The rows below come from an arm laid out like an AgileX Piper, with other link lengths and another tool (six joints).
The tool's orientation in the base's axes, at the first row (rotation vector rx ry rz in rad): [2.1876 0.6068 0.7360]
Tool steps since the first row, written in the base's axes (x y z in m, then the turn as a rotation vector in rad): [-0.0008 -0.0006 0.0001 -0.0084 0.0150 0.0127]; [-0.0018 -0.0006 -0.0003 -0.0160 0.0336 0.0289]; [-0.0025 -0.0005 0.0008 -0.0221 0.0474 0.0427]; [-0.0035 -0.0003 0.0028 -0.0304 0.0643 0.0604]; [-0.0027 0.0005 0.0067 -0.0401 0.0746 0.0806]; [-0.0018 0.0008 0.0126 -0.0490 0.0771 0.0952]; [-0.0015 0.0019 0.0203 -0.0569 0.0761 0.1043]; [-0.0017 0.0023 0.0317 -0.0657 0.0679 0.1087]
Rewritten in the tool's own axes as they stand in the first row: [-0.0009 0.0003 -0.0003 0.0071 -0.0012 -0.0201]; [-0.0018 -0.0002 -0.0007 0.0181 -0.0017 -0.0435]; [-0.0019 0.0004 -0.0019 0.0265 -0.0008 -0.0621]; [-0.0018 0.0017 -0.0038 0.0365 0.0007 -0.0859]; [0.0005 0.0043 -0.0058 0.0421 0.0079 -0.1088]; [0.0031 0.0088 -0.0087 0.0418 0.0158 -0.1241]; [0.0065 0.0140 -0.0134 0.0383 0.0218 -0.1340]; [0.0101 0.0225 -0.0201 0.0283 0.0286 -0.1383]
